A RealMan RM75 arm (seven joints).
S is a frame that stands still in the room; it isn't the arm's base.
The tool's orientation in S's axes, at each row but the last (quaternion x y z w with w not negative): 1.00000, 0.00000, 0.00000, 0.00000; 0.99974, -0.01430, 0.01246, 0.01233; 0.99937, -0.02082, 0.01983, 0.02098; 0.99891, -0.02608, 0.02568, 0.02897; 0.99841, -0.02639, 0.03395, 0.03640; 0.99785, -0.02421, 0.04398, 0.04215; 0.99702, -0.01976, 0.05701, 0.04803; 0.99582, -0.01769, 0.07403, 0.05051; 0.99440, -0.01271, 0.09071, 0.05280; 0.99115, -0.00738, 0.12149, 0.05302; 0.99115, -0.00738, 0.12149, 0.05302
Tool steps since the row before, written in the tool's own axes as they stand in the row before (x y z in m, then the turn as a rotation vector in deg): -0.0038, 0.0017, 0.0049, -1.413, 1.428, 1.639; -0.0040, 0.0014, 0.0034, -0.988, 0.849, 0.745; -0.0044, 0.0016, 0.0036, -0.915, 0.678, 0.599; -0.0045, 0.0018, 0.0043, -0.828, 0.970, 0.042; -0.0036, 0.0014, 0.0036, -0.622, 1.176, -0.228; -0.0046, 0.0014, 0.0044, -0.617, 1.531, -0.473; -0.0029, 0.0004, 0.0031, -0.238, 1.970, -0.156; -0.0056, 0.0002, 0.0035, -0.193, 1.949, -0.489; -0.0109, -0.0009, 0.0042, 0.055, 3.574, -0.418; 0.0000, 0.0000, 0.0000, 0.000, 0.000, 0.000; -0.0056, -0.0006, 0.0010, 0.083, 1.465, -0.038
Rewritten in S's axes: -0.0038, -0.0017, -0.0049, -1.413, -1.428, -1.639; -0.0040, -0.0014, -0.0035, -0.994, -0.839, -0.749; -0.0043, -0.0016, -0.0037, -0.919, -0.665, -0.607; -0.0044, -0.0018, -0.0044, -0.876, -0.928, -0.031; -0.0034, -0.0015, -0.0037, -0.700, -1.123, 0.267; -0.0043, -0.0016, -0.0047, -0.734, -1.455, 0.540; -0.0026, -0.0006, -0.0034, -0.342, -1.936, 0.311; -0.0050, -0.0004, -0.0043, -0.345, -1.882, 0.643; -0.0099, 0.0006, -0.0062, -0.145, -3.509, 0.786; 0.0000, 0.0000, 0.0000, 0.000, 0.000, 0.000; -0.0052, 0.0005, -0.0024, 0.031, -1.453, 0.208
